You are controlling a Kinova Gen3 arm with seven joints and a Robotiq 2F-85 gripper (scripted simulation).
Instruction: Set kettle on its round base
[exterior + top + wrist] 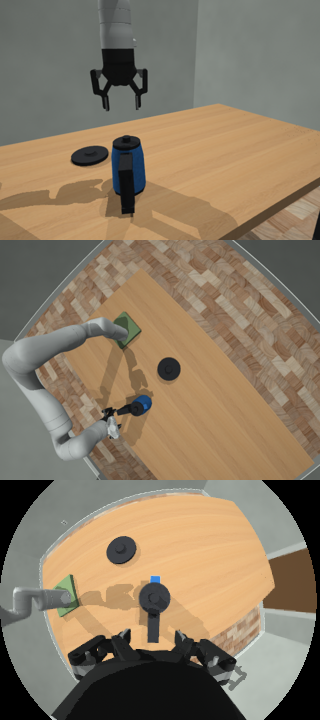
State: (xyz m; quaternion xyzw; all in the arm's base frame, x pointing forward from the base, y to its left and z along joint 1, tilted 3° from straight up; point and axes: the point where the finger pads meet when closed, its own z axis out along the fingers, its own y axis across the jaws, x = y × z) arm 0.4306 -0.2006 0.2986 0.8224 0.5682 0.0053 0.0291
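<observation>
The blue kettle is 21 cm below my hand, 2 cm to the left of it and 1 cm ahead of it. Also, from my hand: black round base (33 cm to the left, 29 cm below, 6 cm behind).
</observation>
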